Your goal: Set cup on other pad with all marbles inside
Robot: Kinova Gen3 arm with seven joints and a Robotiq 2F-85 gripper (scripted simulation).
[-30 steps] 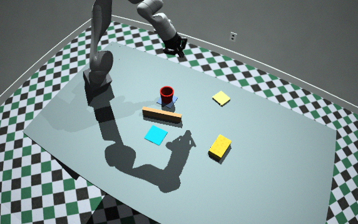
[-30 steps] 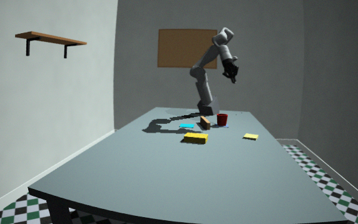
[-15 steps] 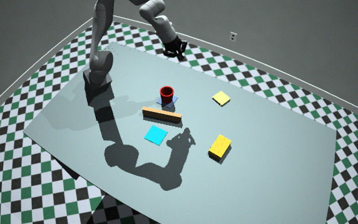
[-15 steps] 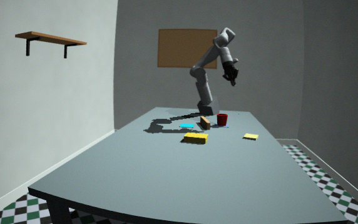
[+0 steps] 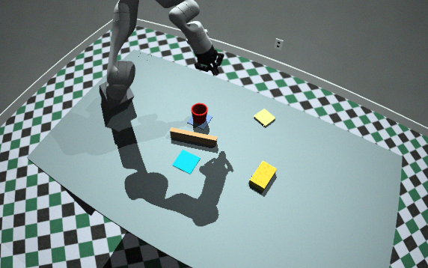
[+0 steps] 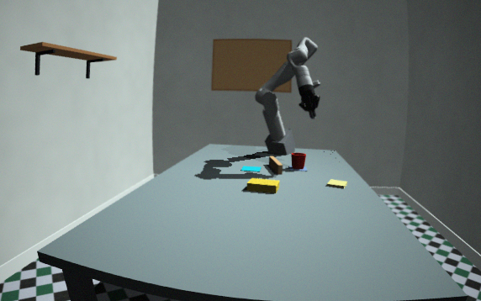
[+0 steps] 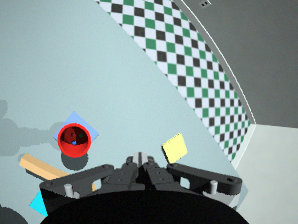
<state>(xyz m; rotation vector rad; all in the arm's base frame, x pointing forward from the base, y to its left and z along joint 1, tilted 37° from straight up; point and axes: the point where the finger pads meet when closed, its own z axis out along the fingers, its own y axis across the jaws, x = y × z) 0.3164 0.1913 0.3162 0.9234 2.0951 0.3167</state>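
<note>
My gripper is now 25 cm above the red cup, 5 cm past it and 4 cm to the left of it. Round my hand: wooden rail 26 cm below, 16 cm to the right, 5 cm behind; flat pale yellow block 27 cm below, 25 cm ahead, 4 cm to the left; blue marble 26 cm below, 6 cm to the right, 5 cm behind.
</note>
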